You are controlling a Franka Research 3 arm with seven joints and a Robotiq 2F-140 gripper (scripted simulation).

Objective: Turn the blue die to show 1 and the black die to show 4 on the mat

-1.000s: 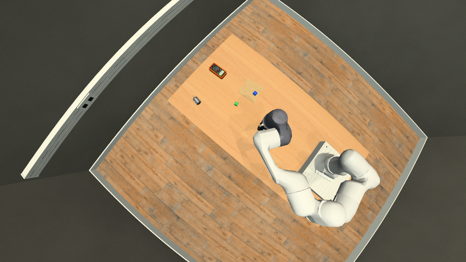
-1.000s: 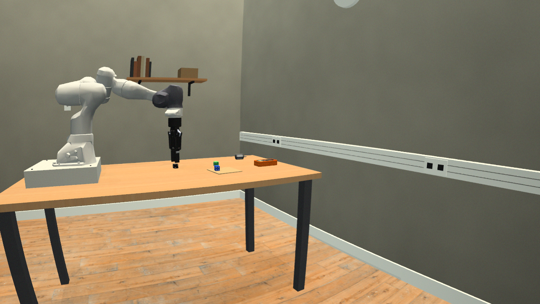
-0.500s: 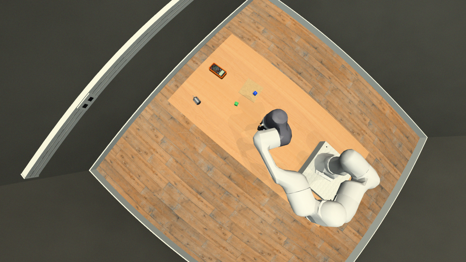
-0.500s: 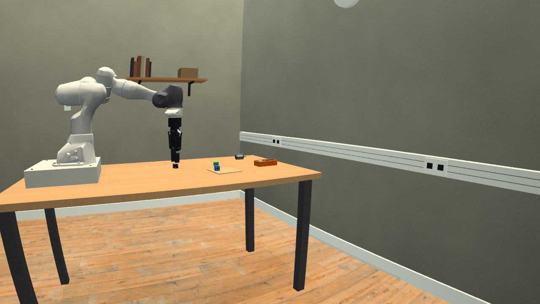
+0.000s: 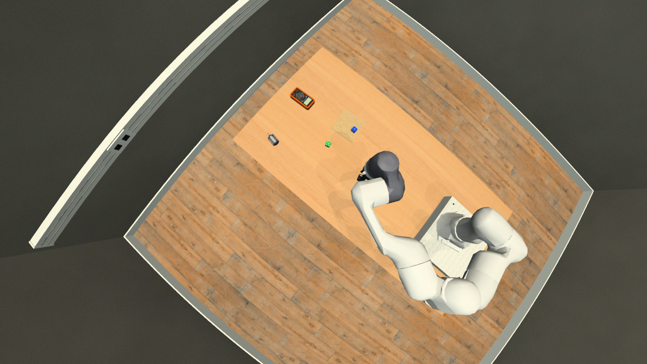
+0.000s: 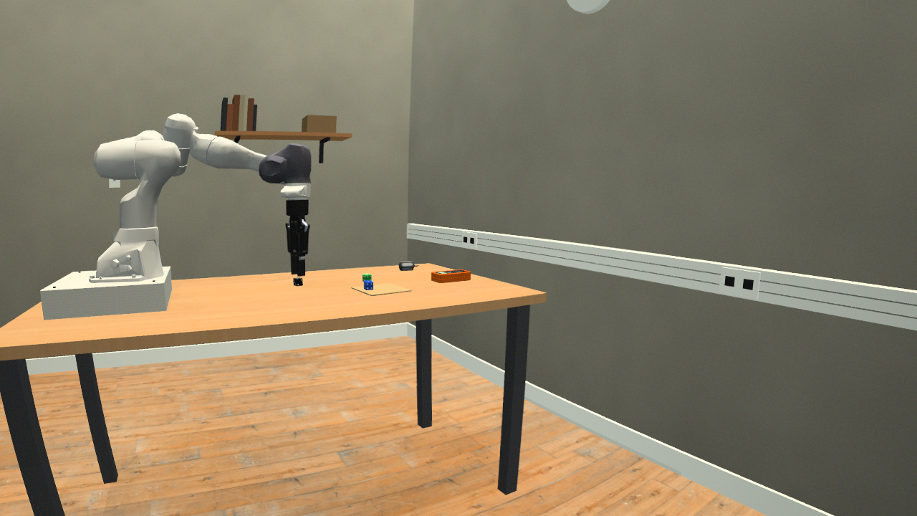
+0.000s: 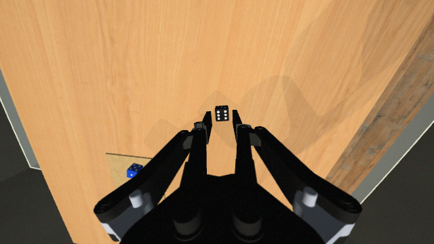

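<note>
Right now my hand is 5 cm above the black die. Also, from my hand: tan mat: 22 cm ahead, 18 cm to the right, 6 cm below; then blue die: 18 cm ahead, 18 cm to the right, 5 cm below; then green die: 24 cm ahead, 3 cm to the right, 5 cm below.
</note>
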